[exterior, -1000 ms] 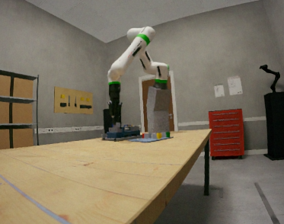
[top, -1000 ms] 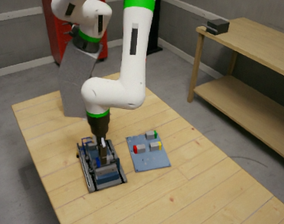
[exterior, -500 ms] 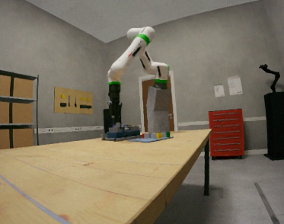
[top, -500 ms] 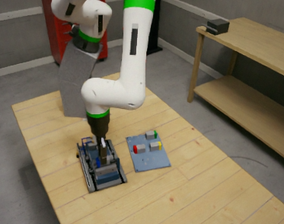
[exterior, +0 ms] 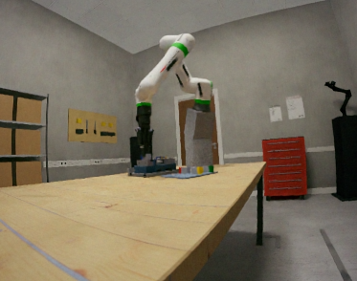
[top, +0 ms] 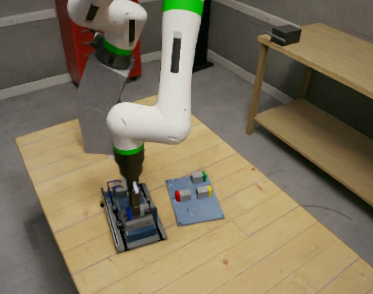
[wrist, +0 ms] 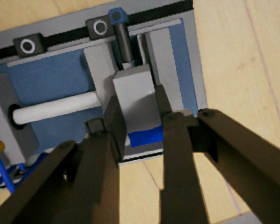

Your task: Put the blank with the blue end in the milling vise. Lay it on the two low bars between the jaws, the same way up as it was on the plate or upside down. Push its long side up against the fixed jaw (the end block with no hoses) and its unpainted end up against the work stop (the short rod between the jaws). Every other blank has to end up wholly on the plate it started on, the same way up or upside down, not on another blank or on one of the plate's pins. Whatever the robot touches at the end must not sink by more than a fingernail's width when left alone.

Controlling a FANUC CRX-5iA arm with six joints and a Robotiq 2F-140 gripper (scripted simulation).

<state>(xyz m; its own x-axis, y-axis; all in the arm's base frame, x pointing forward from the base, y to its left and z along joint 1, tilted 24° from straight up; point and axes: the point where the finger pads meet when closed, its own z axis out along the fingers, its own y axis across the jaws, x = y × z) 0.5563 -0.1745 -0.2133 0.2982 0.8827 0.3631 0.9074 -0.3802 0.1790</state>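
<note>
The light grey jaw block is 3 cm ahead of my hand and 7 cm below it. From my hand the other things lie so: red-ended blank 1 cm behind, 24 cm to the left, 12 cm below; then dark work stop rod 1 cm ahead, 5 cm to the left, 6 cm below; then hose-end block 16 cm behind, 6 cm to the left, 7 cm below.
</note>
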